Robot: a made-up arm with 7 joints. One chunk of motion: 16 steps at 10 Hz.
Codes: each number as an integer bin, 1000 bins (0 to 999) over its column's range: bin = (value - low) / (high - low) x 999, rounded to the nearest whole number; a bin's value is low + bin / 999 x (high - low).
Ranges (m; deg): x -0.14..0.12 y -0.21..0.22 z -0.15..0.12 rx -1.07..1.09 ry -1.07..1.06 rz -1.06..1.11
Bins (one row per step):
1: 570 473 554 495 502 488
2: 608 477 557 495 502 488
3: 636 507 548 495 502 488
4: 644 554 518 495 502 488
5: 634 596 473 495 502 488
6: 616 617 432 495 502 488
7: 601 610 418 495 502 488
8: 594 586 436 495 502 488
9: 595 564 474 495 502 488
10: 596 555 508 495 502 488
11: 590 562 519 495 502 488
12: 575 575 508 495 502 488
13: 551 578 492 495 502 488
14: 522 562 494 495 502 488
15: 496 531 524 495 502 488
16: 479 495 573 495 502 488
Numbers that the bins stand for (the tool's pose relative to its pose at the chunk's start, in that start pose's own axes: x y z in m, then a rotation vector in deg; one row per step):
1: 0.0083 -0.0064 -0.0003 0.00 0.00 0.00
2: 0.0182 -0.0047 0.0005 0.00 0.00 0.00
3: 0.0255 0.0082 -0.0019 0.00 0.00 0.00
4: 0.0276 0.0285 -0.0100 0.00 0.00 0.00
5: 0.0250 0.0465 -0.0222 0.00 0.00 0.00
6: 0.0203 0.0556 -0.0332 0.00 0.00 0.00
7: 0.0164 0.0526 -0.0370 0.00 0.00 0.00
8: 0.0146 0.0422 -0.0322 0.00 0.00 0.00
9: 0.0149 0.0328 -0.0219 0.00 0.00 0.00
10: 0.0151 0.0289 -0.0127 0.00 0.00 0.00
11: 0.0136 0.0319 -0.0097 0.00 0.00 0.00
12: 0.0096 0.0375 -0.0127 0.00 0.00 0.00
13: 0.0034 0.0388 -0.0170 0.00 0.00 0.00
14: -0.0041 0.0319 -0.0165 0.00 0.00 0.00
15: -0.0109 0.0186 -0.0084 0.00 0.00 0.00
16: -0.0153 0.0031 0.0049 0.00 0.00 0.00

